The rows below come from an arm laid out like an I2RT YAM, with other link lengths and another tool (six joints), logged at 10 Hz.
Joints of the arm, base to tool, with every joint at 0 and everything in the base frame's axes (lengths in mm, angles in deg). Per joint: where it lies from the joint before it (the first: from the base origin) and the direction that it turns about. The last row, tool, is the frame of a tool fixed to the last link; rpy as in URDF.
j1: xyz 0 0 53 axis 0 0 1
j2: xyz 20.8 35.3 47.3 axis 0 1 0
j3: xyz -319.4 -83.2 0 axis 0 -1 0
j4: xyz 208.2 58.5 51 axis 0 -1 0
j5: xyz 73.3 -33.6 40.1 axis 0 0 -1
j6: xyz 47.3 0 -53.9 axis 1 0 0
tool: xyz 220 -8 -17 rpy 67.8 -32.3 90
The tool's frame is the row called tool.
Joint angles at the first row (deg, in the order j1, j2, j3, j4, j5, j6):
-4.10, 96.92, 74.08, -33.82, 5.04, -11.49
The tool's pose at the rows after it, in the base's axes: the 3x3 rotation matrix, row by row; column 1 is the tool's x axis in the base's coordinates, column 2 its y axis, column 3 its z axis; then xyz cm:
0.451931, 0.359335, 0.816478; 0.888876, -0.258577, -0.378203; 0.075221, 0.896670, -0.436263; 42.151, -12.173, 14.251
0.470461, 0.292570, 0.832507; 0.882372, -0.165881, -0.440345; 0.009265, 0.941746, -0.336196; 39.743, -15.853, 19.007
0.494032, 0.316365, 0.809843; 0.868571, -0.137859, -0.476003; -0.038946, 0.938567, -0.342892; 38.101, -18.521, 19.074
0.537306, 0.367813, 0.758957; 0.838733, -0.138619, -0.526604; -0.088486, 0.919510, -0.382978; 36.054, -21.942, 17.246
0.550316, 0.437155, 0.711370; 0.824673, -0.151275, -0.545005; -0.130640, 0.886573, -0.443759; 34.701, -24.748, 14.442
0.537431, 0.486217, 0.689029; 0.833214, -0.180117, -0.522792; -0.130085, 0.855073, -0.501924; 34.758, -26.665, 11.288
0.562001, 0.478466, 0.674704; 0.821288, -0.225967, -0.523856; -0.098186, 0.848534, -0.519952; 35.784, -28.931, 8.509
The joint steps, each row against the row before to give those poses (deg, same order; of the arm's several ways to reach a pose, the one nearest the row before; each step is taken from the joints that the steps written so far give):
-0.35, -6.99, 0.44, -0.11, 6.71, -1.02
-3.41, -6.80, -0.02, -1.01, 2.82, -5.62
-3.91, -0.54, -0.04, -0.92, 0.02, -3.52
-5.31, 1.44, -1.38, 0.33, -0.09, -3.02
-4.99, 3.56, -0.88, 0.90, -1.24, -3.65
-4.37, 5.07, 0.00, 2.01, -3.46, -3.41
-3.51, 5.51, 0.03, 4.63, -2.64, -0.32

